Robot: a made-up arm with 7 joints. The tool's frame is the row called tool.
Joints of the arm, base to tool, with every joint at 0 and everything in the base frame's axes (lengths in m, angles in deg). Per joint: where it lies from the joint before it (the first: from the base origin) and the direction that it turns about. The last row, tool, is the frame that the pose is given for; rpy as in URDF.
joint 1: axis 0 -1 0 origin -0.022 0.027 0.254
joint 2: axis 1 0 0 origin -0.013 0.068 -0.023
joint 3: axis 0 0 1 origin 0.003 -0.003 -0.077
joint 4: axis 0 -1 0 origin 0.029 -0.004 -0.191
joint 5: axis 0 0 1 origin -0.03 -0.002 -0.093
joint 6: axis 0 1 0 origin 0.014 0.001 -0.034
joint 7: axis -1 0 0 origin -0.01 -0.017 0.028
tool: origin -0.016 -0.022 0.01 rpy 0 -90 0
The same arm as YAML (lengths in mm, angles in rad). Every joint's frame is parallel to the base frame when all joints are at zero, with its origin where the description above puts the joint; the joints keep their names.
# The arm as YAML. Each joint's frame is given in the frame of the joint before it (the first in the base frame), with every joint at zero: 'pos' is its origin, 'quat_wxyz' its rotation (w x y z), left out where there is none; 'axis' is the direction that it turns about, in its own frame. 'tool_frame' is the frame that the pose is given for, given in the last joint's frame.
length_unit: mm
angle_unit: rad
joints:
  - joint: joint 1
    pos: [-22.0, 27.0, 254.0]
    axis: [0.0, -1.0, 0.0]
  - joint: joint 2
    pos: [-13.0, 68.0, -23.0]
    axis: [1.0, 0.0, 0.0]
  - joint: joint 3
    pos: [3.0, -3.0, -77.0]
    axis: [0.0, 0.0, 1.0]
  - joint: joint 4
    pos: [29.0, -4.0, -191.0]
    axis: [0.0, -1.0, 0.0]
  - joint: joint 5
    pos: [-30.0, -2.0, -93.0]
    axis: [0.0, 0.0, 1.0]
  - joint: joint 6
    pos: [14.0, 1.0, -34.0]
    axis: [0.0, 1.0, 0.0]
  - joint: joint 7
    pos: [-10.0, -17.0, 28.0]
    axis: [-1.0, 0.0, 0.0]
tool_frame:
  pos: [-16.0, -22.0, 10.0]
  quat_wxyz: [0.707107, 0.0, -0.707107, 0.0]

